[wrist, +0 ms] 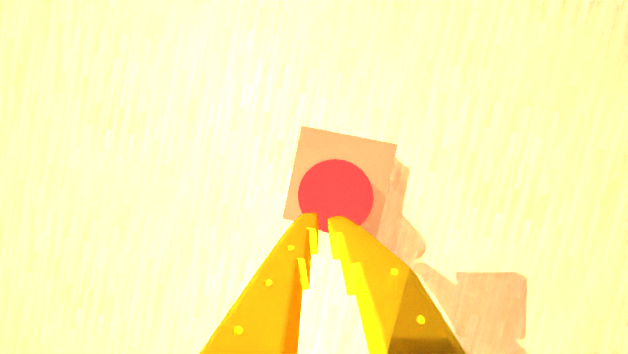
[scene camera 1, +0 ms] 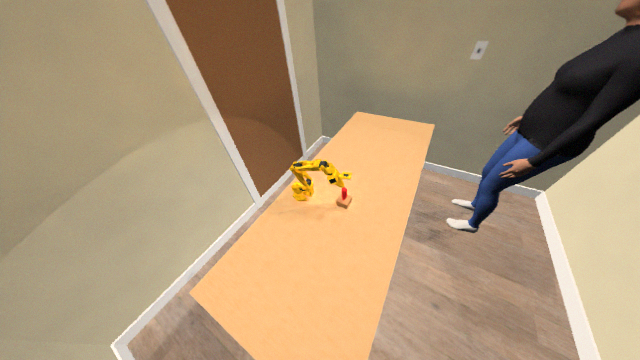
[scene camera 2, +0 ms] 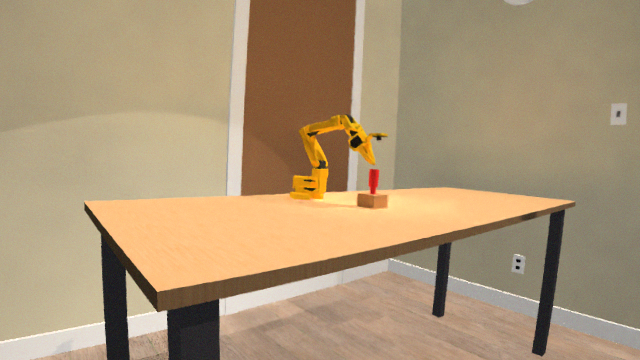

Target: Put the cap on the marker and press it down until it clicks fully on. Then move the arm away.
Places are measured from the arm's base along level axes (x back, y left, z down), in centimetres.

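Pixels of known places: hand, its tool point: [wrist: 317, 227] [scene camera 1: 343, 186] [scene camera 2: 373, 163]; arm's base, origin of its link: [scene camera 1: 305, 195] [scene camera 2: 310, 198].
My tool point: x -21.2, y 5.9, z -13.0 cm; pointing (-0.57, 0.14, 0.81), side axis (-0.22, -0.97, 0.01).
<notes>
Ahead of a thing's pixels: the offset from my tool point to its top centre. Level surfaces: height alone.
The red cap @[dy -0.5, dx -0.9, dz +1.7 cm] [scene camera 1: 344, 191] [scene camera 2: 374, 176] [wrist: 336, 187] sits upright over the narrower red marker @[dy -0.6, dx -1.0, dz +2.8 cm] [scene camera 2: 373, 190], which stands in the brown block @[dy -0.6, dx -1.0, dz +9.1 cm] [scene camera 1: 343, 202] [scene camera 2: 372, 201] [wrist: 325, 144]. A short length of the marker shows between cap and block in scene camera 2. Whether the cap is clicked fully on cannot be told. In the wrist view the cap's round top hides the marker. My gripper [scene camera 1: 343, 186] [scene camera 2: 374, 164] [wrist: 323, 217] is shut and empty. Its tips are a little above the cap, apart from it, and overlap the near edge of its top in the wrist view.
The block stands on the long wooden table @[dz +13.0 cm] [scene camera 1: 320, 280] [scene camera 2: 240, 235] in front of the arm's base [scene camera 1: 302, 190] [scene camera 2: 309, 186]. A person [scene camera 1: 565, 100] stands beyond the table's right edge in scene camera 1. A brown door [scene camera 1: 235, 75] [scene camera 2: 300, 75] is behind the arm.
</notes>
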